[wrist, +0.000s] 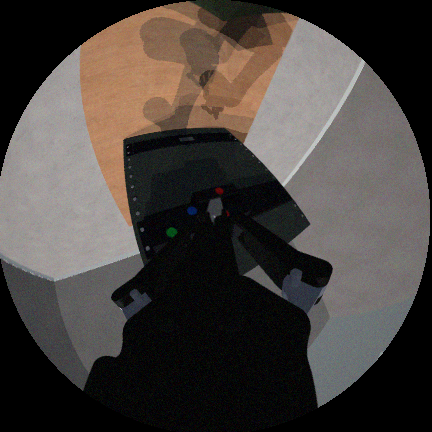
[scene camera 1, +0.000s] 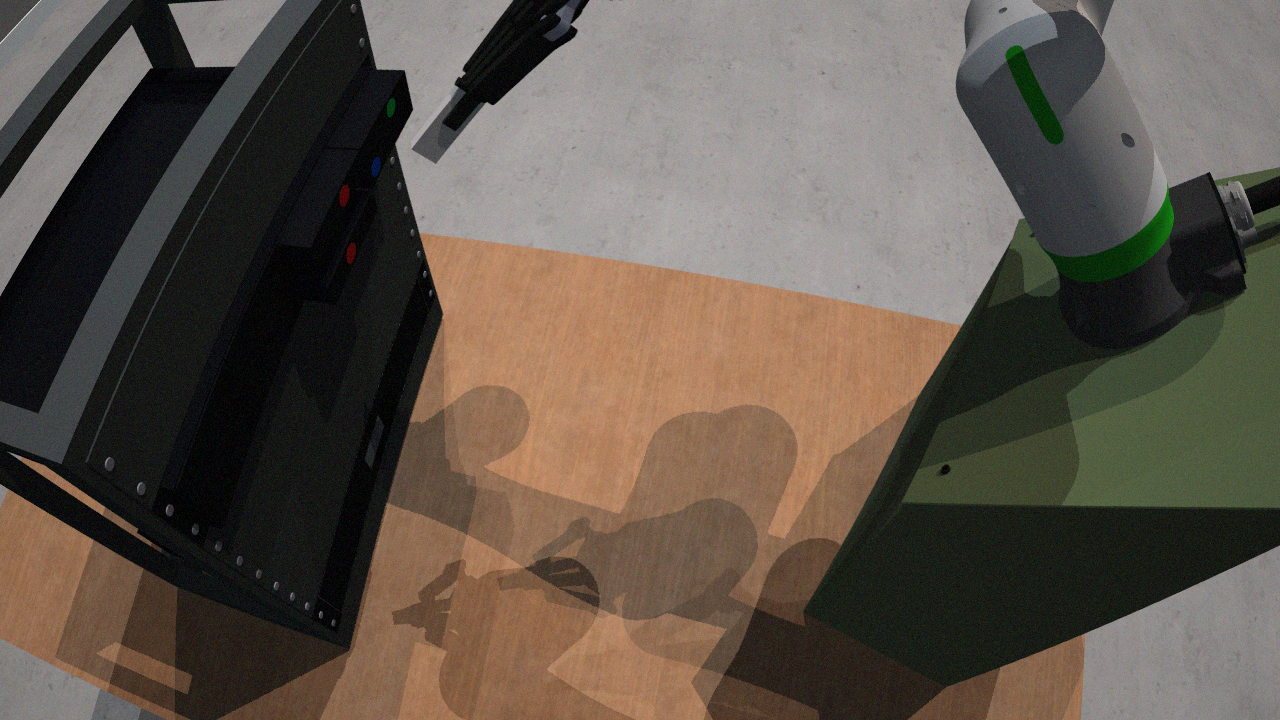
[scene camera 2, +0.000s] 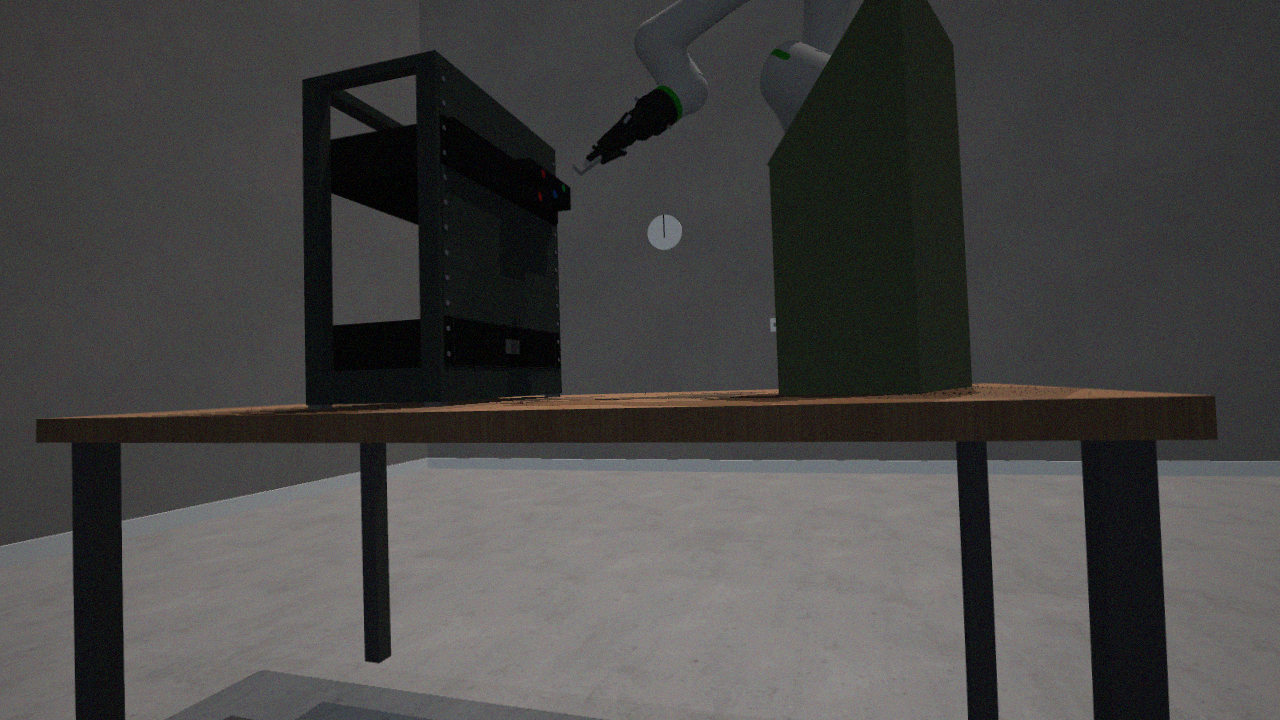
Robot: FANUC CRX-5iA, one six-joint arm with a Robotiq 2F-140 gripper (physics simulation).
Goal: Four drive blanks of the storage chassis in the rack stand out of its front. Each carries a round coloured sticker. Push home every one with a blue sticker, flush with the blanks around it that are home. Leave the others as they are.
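The storage chassis [scene camera 1: 268, 201] [scene camera 2: 487, 165] sits high in the rack [scene camera 1: 219, 125] [scene camera 2: 432, 223]. Drive blanks stand out of its front. Their stickers are green [scene camera 1: 391, 107] [scene camera 2: 563, 188] [wrist: 171, 232], blue [scene camera 1: 375, 166] [scene camera 2: 554, 194] [wrist: 192, 210], upper red [scene camera 1: 344, 195] [scene camera 2: 541, 172] [wrist: 227, 214] and lower red [scene camera 1: 350, 252] [scene camera 2: 539, 196] [wrist: 219, 191]. My gripper [scene camera 1: 435, 143] [scene camera 2: 580, 168] [wrist: 216, 206] is shut and empty. Its tips are in front of the chassis, apart from the blanks in the scene views. In the wrist view they partly cover the upper red sticker.
The rack stands on a wooden table [scene camera 1: 671, 331] [scene camera 2: 626, 420] [wrist: 112, 75]. A green pedestal [scene camera 1: 921, 582] [scene camera 2: 850, 268] carries the arm opposite the rack's front. A darker unit with a small pale label [scene camera 1: 375, 441] [scene camera 2: 512, 346] [wrist: 186, 139] sits low in the rack. Arm shadows cross the table.
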